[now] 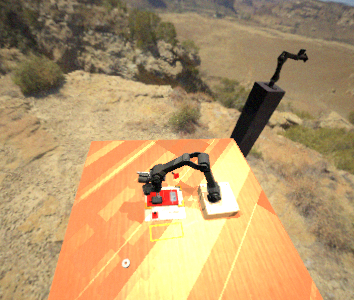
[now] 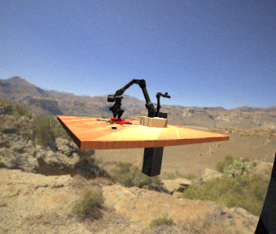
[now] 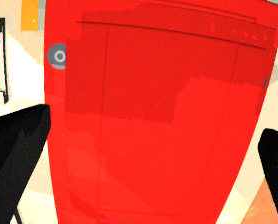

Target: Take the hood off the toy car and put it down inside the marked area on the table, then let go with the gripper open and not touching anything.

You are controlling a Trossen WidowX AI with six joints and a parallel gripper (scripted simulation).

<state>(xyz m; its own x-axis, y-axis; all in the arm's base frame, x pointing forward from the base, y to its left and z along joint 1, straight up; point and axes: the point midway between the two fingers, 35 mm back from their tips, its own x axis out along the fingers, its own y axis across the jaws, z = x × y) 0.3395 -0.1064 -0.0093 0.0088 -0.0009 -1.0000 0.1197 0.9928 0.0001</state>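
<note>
My gripper tip is right at the hood. The rest, counted from my gripper tip: thin white rod (21 cm to the right, 3 cm below, 3 cm ahead).
</note>
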